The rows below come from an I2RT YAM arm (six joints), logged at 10 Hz.
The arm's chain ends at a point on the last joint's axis. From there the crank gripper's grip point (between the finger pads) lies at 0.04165 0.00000 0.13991 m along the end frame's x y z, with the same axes.
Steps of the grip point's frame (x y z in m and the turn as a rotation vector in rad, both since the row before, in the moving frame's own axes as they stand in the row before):
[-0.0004 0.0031 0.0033 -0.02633 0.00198 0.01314]
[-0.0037 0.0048 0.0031 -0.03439 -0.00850 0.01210]
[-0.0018 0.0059 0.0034 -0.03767 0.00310 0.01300]
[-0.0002 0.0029 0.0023 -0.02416 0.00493 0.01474]
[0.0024 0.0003 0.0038 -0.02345 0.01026 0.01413]
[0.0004 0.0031 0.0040 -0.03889 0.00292 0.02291]
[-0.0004 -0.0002 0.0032 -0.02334 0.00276 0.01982]
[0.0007 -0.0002 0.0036 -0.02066 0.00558 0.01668]
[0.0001 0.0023 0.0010 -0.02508 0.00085 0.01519]
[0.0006 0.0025 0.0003 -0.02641 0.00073 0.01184]
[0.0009 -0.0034 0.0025 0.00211 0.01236 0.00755]
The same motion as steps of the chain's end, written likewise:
[-0.0006 -0.0011 0.0034 -0.02633 0.00198 0.01314]
[-0.0025 -0.0005 0.0028 -0.03439 -0.00850 0.01210]
[-0.0022 0.0001 0.0036 -0.03767 0.00310 0.01300]
[-0.0009 -0.0011 0.0026 -0.02416 0.00493 0.01474]
[0.0010 -0.0036 0.0043 -0.02345 0.01026 0.01413]
[0.0001 -0.0033 0.0042 -0.03889 0.00292 0.02291]
[-0.0007 -0.0043 0.0034 -0.02334 0.00276 0.01982]
[-0.0001 -0.0038 0.0039 -0.02066 0.00558 0.01668]
[0.0000 -0.0018 0.0011 -0.02508 0.00085 0.01519]
[0.0005 -0.0017 0.0004 -0.02641 0.00073 0.01184]
[-0.0008 -0.0034 0.0030 0.00211 0.01236 0.00755]

